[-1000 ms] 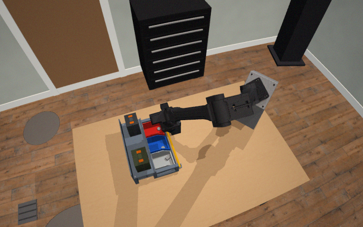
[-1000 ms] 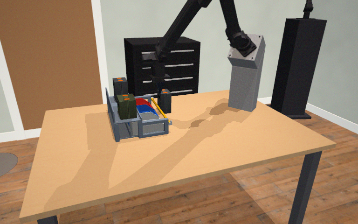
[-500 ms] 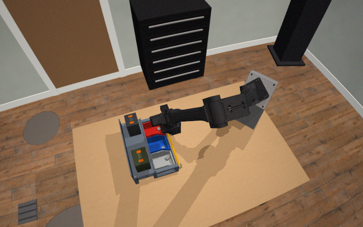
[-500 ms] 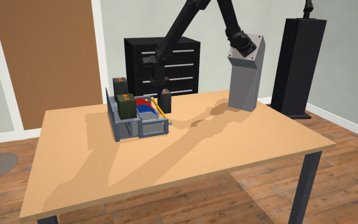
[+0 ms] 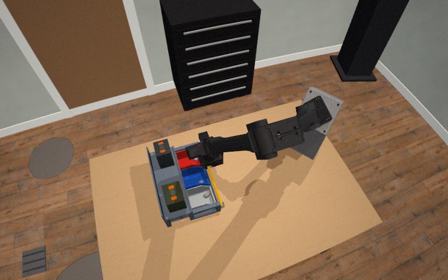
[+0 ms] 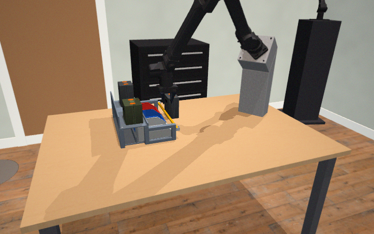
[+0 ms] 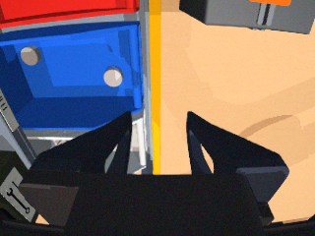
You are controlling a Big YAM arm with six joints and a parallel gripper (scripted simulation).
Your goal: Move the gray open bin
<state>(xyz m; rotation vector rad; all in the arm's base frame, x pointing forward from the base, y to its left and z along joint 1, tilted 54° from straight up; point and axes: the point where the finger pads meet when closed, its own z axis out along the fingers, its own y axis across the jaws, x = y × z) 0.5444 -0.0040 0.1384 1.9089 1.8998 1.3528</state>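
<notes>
My hand is 70 mm above the yellow bar. Also, from my hand: blue bin 100 mm ahead, 20 mm to the left, 90 mm below; gray open bin 80 mm ahead, 130 mm to the left, 90 mm below; red bin 130 mm ahead, 80 mm to the right, 90 mm below.
</notes>
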